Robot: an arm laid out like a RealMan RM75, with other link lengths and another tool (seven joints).
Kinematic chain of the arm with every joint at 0, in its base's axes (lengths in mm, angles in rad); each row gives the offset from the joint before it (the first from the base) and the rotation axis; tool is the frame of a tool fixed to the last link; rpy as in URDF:
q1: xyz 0 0 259.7 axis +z
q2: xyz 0 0 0 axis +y
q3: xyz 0 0 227.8 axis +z
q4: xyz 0 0 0 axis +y
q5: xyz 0 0 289.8 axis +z
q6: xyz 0 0 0 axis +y
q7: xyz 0 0 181.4 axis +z
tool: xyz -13 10 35 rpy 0.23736 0 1.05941
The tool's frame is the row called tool.
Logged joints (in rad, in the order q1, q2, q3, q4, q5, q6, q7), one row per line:
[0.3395 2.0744 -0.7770 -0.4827 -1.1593 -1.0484 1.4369]
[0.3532 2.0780 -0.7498 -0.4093 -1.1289 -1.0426 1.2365]
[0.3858 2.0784 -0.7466 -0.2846 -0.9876 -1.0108 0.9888]
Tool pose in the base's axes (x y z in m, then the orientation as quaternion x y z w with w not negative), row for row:
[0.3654 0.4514 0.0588 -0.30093 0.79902 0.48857 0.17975]
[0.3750 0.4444 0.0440 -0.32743 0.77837 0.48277 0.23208]
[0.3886 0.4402 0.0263 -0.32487 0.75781 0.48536 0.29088]
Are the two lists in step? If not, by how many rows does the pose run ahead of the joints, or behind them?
They are in step.
